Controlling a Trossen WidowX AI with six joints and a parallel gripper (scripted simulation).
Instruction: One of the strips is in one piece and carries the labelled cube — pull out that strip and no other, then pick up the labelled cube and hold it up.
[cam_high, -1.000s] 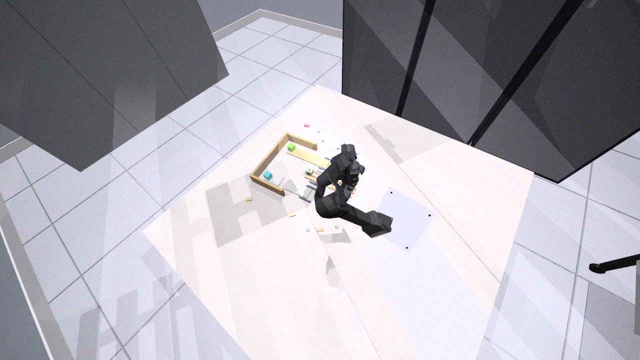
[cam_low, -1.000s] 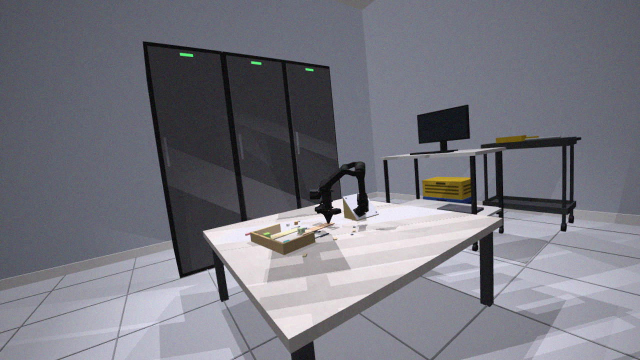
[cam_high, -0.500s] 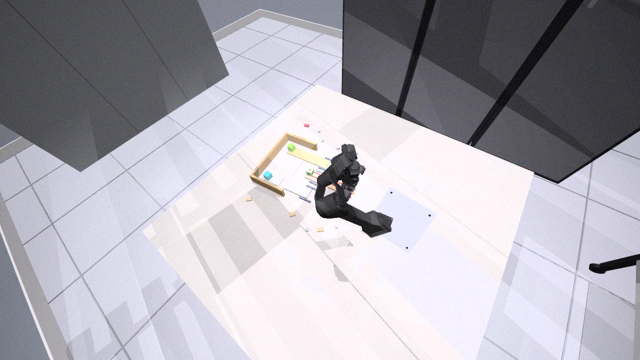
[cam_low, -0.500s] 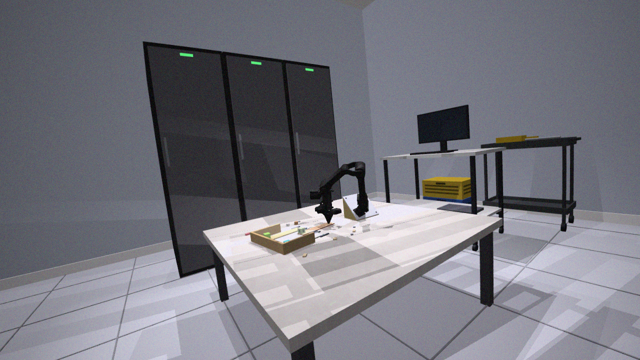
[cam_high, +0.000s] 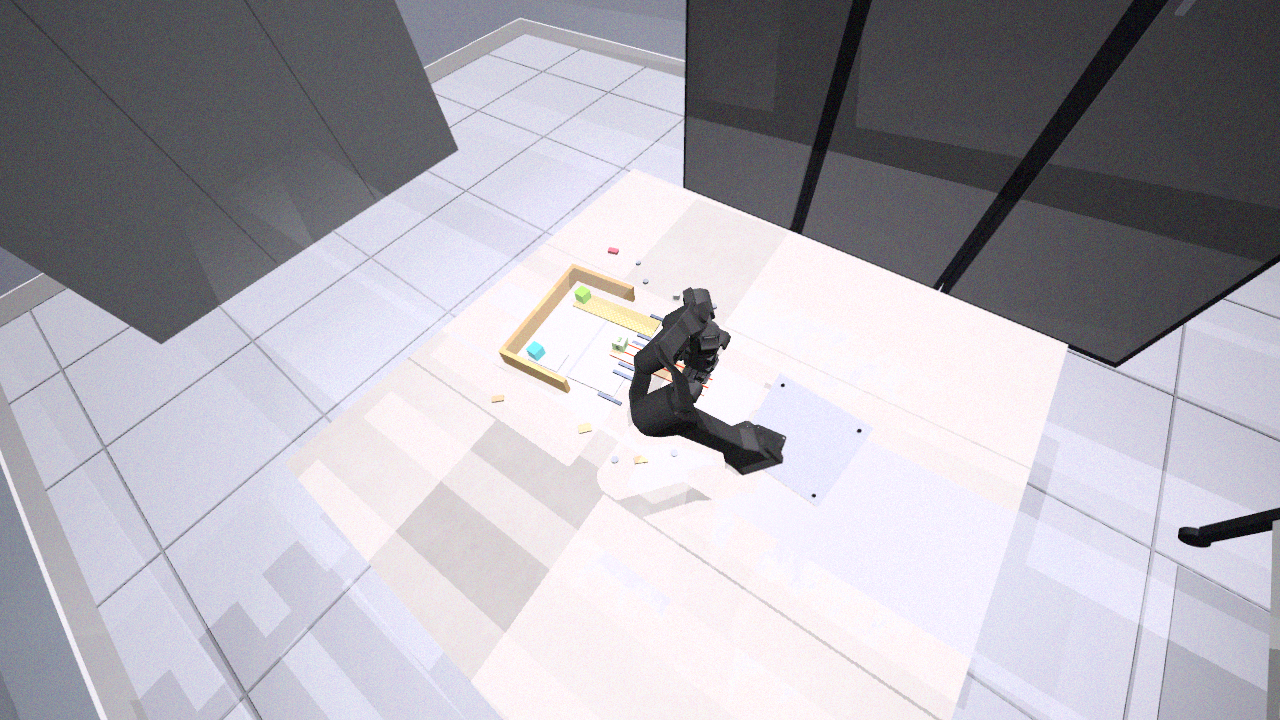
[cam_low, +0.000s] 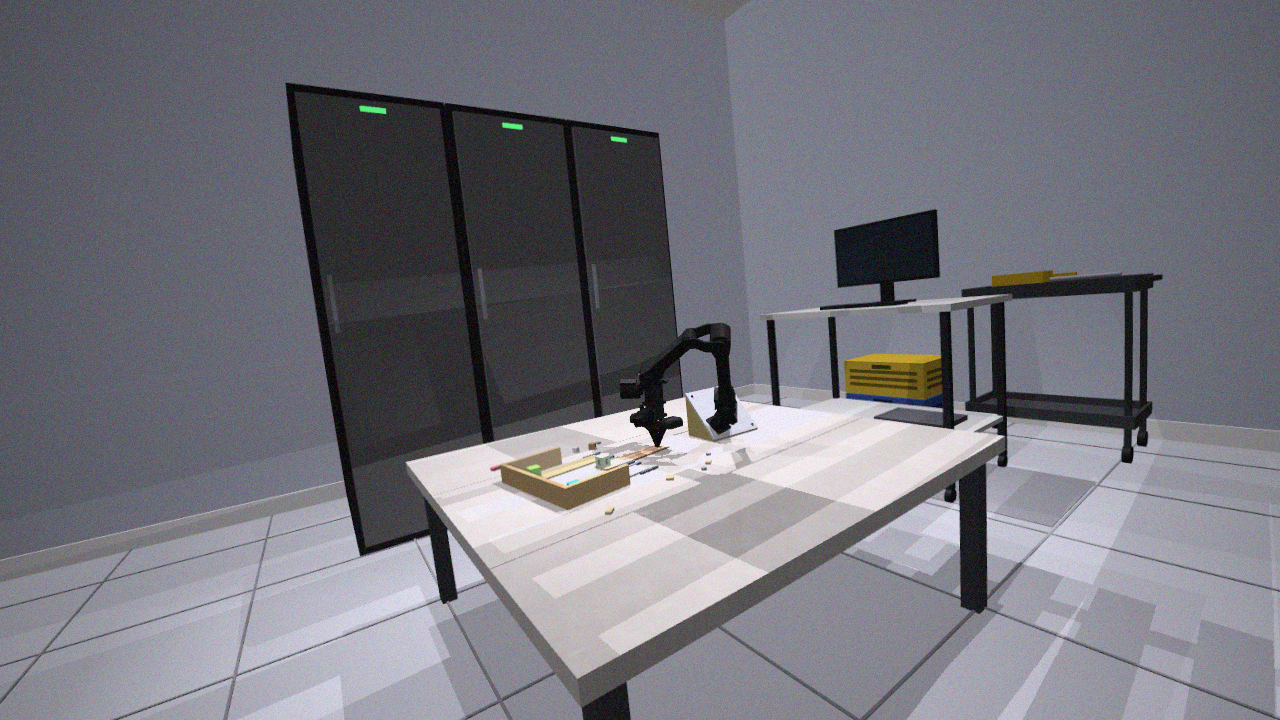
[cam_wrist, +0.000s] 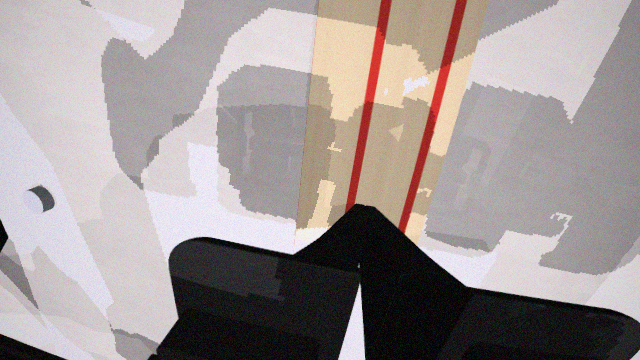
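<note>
Now: gripper tip 21 cm short of the green labelled cube, 2 cm below it and 1 cm to the right of it.
</note>
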